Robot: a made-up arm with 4 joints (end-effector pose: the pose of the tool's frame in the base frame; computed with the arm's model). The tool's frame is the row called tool.
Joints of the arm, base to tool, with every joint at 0 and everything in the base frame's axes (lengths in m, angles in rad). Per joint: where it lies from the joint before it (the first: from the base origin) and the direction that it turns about. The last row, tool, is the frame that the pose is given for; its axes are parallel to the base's.
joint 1: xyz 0 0 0.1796 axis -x
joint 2: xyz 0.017 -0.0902 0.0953 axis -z
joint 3: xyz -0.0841 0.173 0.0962 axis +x
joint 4: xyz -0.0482 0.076 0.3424 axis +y
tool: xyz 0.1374 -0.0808 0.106
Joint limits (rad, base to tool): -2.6..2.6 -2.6..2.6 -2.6..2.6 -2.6..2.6
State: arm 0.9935 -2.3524 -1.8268 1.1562
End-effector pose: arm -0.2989 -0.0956 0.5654 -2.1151 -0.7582 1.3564
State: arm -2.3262 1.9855 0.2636 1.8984
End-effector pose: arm 0.1593 -0.2160 -0.1195 -1.5880 -1.3060 -0.4281
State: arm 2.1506 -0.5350 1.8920 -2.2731
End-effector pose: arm -0.1485 0.2773 0.4800 -0.3606 -1.7661 0.1482
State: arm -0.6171 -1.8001 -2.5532 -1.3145
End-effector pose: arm -0.3813 -0.1875 -0.2276 1.1526 2.3357 -0.8498
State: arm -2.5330 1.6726 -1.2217 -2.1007
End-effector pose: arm 0.5981 -0.3108 -0.0125 0.8290 -0.2274 -0.5071
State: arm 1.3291 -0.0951 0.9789 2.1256
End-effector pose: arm -0.0999 0.2569 0.3168 -0.2519 2.1865 -0.3543
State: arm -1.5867 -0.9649 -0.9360 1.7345
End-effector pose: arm -0.2769 -0.3086 0.2271 0.1572 0.7382 0.6405
